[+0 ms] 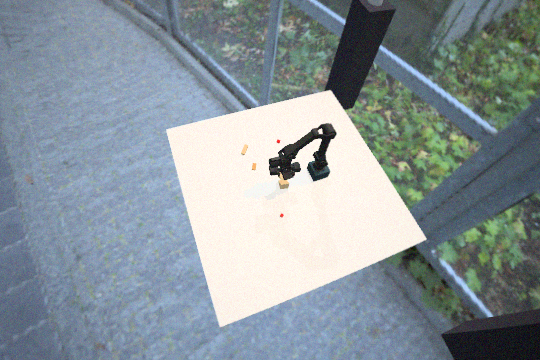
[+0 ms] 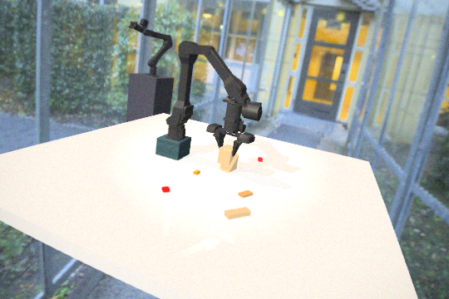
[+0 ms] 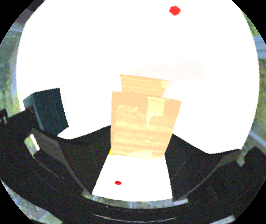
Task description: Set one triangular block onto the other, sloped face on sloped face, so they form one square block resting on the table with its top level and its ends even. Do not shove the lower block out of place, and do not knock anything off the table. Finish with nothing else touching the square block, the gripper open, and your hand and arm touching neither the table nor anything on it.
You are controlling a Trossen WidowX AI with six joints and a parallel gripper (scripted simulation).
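The orange chip is 70 mm behind my gripper tip, 100 mm to the right of it and 60 mm below it. The rest, counted from my gripper tip: red marker 80 mm behind, 290 mm to the right, 60 mm below; triangular block 10 mm to the right, 10 mm above; red cube 90 mm ahead, 220 mm to the left, 60 mm below.
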